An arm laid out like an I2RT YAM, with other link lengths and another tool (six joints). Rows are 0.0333 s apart.
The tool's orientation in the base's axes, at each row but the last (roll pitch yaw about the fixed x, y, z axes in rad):
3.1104, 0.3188, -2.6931
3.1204, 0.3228, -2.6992
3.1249, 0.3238, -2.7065
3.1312, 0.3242, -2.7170
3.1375, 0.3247, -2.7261
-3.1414, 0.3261, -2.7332
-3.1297, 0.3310, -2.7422
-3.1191, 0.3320, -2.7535
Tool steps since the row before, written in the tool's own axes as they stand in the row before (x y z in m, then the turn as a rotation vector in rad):
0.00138, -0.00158, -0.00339, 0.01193, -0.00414, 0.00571
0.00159, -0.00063, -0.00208, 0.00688, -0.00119, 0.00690
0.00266, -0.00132, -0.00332, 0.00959, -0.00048, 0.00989
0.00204, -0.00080, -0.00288, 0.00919, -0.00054, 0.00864
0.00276, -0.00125, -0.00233, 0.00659, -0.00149, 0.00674
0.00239, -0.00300, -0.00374, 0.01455, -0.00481, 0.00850
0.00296, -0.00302, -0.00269, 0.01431, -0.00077, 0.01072
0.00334, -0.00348, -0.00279, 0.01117, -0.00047, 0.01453
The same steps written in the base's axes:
-0.00139, -0.00254, 0.00274, -0.00684, -0.00769, -0.00928
-0.00167, -0.00154, 0.00146, -0.00346, -0.00280, -0.00875
-0.00266, -0.00275, 0.00228, -0.00526, -0.00279, -0.01243
-0.00225, -0.00193, 0.00207, -0.00524, -0.00286, -0.01112
-0.00256, -0.00251, 0.00132, -0.00315, -0.00299, -0.00850
-0.00199, -0.00413, 0.00278, -0.00824, -0.00881, -0.01271
-0.00223, -0.00419, 0.00162, -0.00891, -0.00474, -0.01478
-0.00250, -0.00471, 0.00162, -0.00509, -0.00294, -0.01736

